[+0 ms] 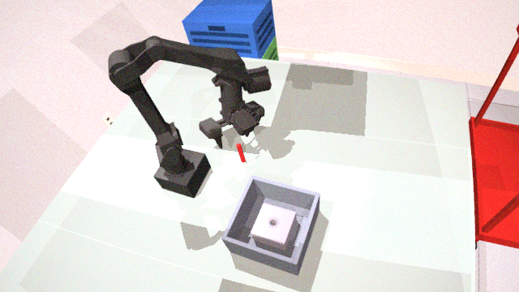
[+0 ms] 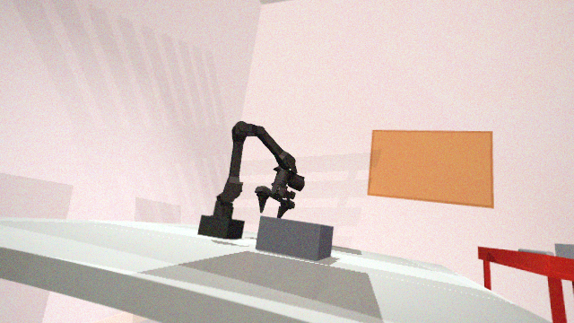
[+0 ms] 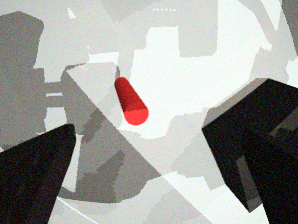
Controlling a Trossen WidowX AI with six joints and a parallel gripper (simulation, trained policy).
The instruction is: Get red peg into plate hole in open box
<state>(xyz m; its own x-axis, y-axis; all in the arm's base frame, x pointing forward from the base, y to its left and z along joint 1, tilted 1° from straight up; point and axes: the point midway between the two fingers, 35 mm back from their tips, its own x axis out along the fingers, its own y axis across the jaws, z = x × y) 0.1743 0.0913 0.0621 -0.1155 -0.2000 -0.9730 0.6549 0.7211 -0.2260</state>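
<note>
Right now my gripper tip is 60 mm above the red peg and 10 mm short of it. The rest, counted from my gripper tip: grey box: 220 mm to the right, 140 mm ahead, 70 mm below; pale plate: 220 mm to the right, 140 mm ahead, 50 mm below.
</note>
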